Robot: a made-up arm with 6 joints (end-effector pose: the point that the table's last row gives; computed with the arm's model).
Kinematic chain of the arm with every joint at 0, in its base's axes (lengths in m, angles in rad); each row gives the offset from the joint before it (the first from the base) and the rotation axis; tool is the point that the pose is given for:
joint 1: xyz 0 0 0.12 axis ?
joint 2: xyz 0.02 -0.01 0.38 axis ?
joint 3: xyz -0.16 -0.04 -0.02 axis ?
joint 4: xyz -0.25 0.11 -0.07 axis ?
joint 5: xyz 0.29 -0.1 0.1 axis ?
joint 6: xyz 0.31 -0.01 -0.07 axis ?
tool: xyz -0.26 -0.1 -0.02
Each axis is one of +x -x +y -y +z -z.
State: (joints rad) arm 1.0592 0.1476 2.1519 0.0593 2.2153 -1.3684
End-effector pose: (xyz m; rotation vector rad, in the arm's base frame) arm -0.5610 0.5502 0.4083 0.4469 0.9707 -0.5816
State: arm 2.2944 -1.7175 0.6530 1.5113 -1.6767 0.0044
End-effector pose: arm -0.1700 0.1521 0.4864 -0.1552 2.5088 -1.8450
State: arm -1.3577 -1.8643 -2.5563 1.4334 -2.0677 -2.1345
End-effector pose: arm -0.6923 -0.2202 0.5399 -0.0776 0.8836 -0.5196
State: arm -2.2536 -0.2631 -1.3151 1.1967 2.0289 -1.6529
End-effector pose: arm 0.0119 -0.8606 -0.3403 0.0138 0.6321 2.2314
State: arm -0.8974 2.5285 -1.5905 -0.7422 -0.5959 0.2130
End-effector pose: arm 0.1063 -0.6446 0.4555 1.7351 -2.4889 -0.2620
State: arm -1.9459 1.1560 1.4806 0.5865 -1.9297 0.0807
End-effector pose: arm 0.2212 -0.5382 -0.2470 1.1478 -0.9957 0.1297
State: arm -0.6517 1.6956 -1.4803 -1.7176 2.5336 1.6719
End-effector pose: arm -0.6210 -0.0863 0.8993 1.9913 -0.2402 -2.2028
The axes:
joint 1: -x
joint 2: +y
joint 3: +z
joint 4: -y
joint 5: +x
joint 6: +y

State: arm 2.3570 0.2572 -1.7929 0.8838 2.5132 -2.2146
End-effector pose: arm 0.2657 0.8162 -0.4836 1.2087 -2.1121 1.8950
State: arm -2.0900 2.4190 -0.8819 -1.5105 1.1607 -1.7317
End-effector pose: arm -0.3514 -1.1112 -0.0782 -0.4114 0.9289 0.5861
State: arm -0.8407 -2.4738 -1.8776 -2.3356 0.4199 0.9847
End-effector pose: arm 0.4827 -0.2488 0.8787 1.1639 -0.1972 2.4356
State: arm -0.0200 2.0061 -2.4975 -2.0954 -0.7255 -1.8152
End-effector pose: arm -0.6471 0.5553 0.6141 -1.4134 1.1875 -1.3935
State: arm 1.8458 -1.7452 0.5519 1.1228 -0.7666 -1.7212
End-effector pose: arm -0.4635 0.4195 0.2665 -1.0496 0.9738 -1.3662
